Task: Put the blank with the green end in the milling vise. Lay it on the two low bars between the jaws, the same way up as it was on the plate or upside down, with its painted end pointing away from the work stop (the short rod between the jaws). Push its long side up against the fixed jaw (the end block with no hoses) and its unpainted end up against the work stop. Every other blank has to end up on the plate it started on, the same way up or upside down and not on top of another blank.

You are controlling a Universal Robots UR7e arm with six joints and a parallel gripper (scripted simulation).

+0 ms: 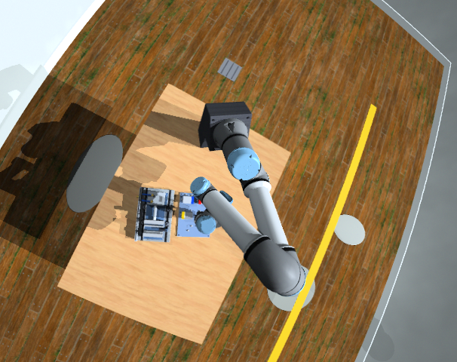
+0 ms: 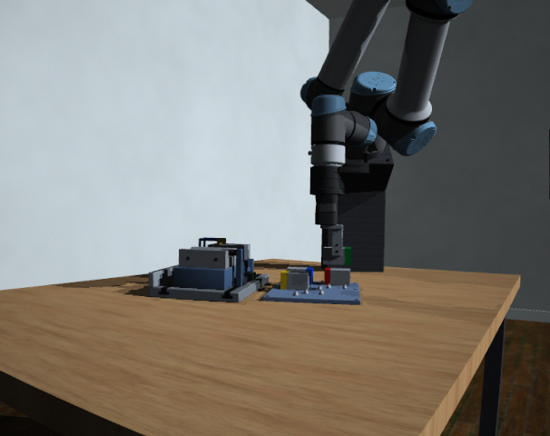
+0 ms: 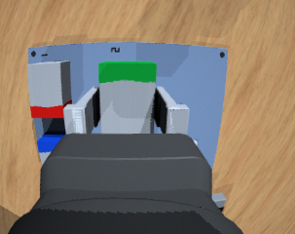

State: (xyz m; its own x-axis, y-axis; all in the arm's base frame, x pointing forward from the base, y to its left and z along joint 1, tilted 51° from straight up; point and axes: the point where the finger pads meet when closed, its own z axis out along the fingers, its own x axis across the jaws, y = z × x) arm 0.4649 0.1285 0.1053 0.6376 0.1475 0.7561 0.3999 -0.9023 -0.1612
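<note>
Now: hand 2 cm short of the blue plate, 4 cm to the left of it and 10 cm above it. From my hand the other things lie so: green-ended blank: 2 cm below; then red-ended blank: 8 cm behind, 5 cm to the right, 8 cm below; then yellow-ended blank: 5 cm ahead, 8 cm to the right, 8 cm below.
</note>
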